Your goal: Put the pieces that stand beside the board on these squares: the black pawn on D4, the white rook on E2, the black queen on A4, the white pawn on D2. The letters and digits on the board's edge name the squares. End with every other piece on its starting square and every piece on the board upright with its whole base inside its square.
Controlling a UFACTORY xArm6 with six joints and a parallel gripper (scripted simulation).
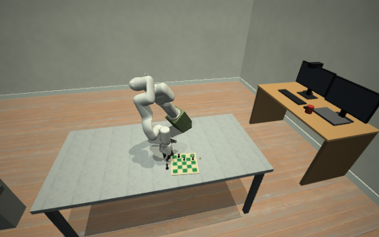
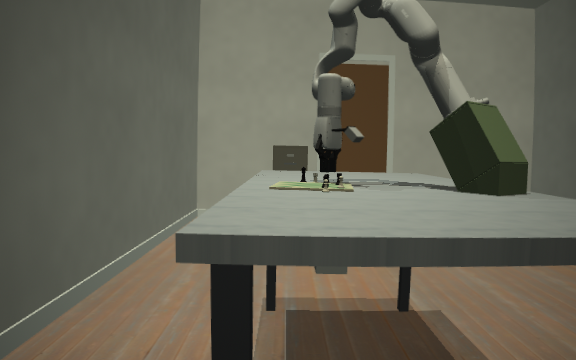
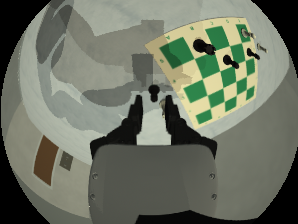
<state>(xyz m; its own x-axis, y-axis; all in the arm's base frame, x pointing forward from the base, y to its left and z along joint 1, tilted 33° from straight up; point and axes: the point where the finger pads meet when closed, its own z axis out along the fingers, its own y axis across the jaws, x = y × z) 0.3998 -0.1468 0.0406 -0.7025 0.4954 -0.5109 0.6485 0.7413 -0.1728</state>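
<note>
Right now the white rook is 4 cm below my hand, 4 cm ahead of it and 1 cm to the right of it. From my hand the other things lie so: chessboard: 13 cm to the left, 6 cm ahead, 5 cm below; black queen: 8 cm ahead, 3 cm below, 1 cm to the right.
</note>
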